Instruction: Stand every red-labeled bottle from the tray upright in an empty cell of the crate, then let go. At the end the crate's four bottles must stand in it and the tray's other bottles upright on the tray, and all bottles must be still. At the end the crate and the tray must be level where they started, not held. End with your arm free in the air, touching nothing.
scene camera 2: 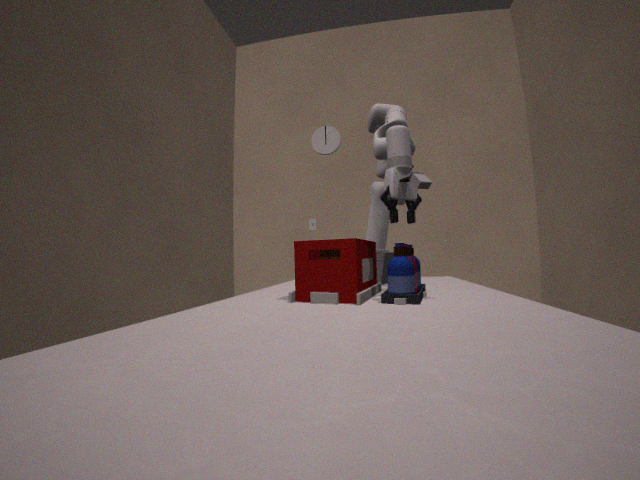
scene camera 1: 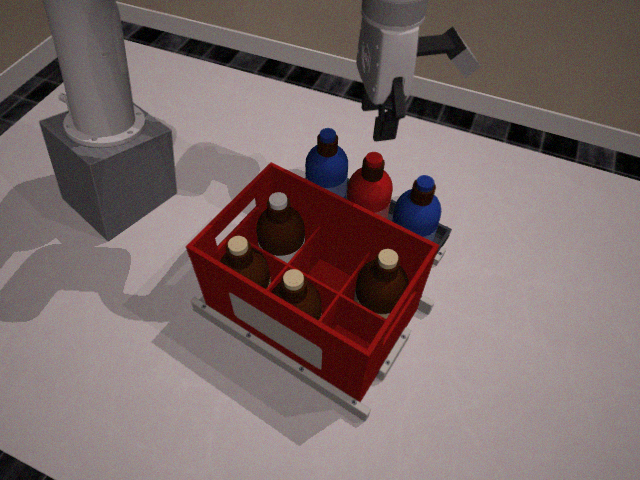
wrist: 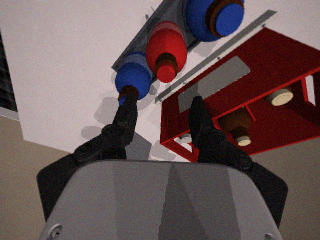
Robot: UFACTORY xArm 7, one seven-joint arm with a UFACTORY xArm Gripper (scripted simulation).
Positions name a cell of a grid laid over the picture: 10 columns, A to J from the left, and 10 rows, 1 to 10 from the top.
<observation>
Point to a red crate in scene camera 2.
F6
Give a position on a red crate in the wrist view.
I3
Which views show my gripper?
Scene camera 2, scene camera 1 and the wrist view: all of them.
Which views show the red crate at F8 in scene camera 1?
Scene camera 2, scene camera 1 and the wrist view: all of them.
</observation>
